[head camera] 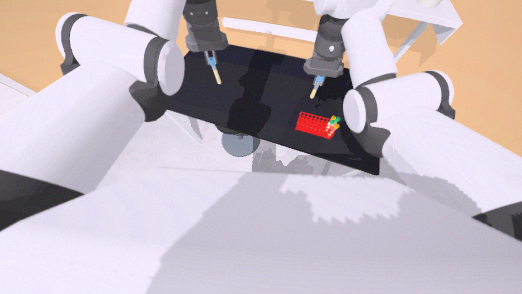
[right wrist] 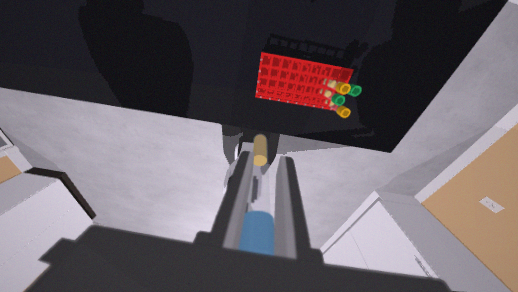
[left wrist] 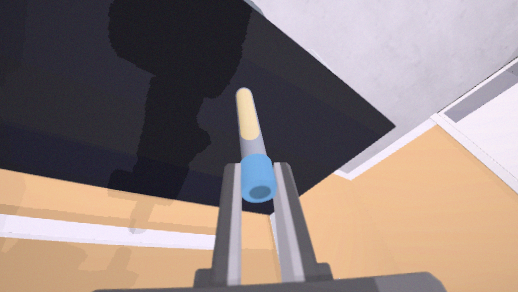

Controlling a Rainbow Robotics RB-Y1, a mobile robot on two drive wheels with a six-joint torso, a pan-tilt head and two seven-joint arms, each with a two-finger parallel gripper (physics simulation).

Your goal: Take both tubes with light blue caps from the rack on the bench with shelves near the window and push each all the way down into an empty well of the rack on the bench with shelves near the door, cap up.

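My left gripper is shut on a light blue-capped tube, held tilted above the black bench top, cap toward the gripper. My right gripper is shut on the other light blue-capped tube, also tilted, with its yellowish end away from the gripper. A red rack stands on the bench, nearer the robot than the right gripper in the head view. Two green-capped and two orange-capped tubes lean at its right end; its left part shows empty wells.
A round grey-blue stool base is on the floor by the bench's near edge. White cabinets show low in the right wrist view. A white shelf or table stands at the upper right of the head view.
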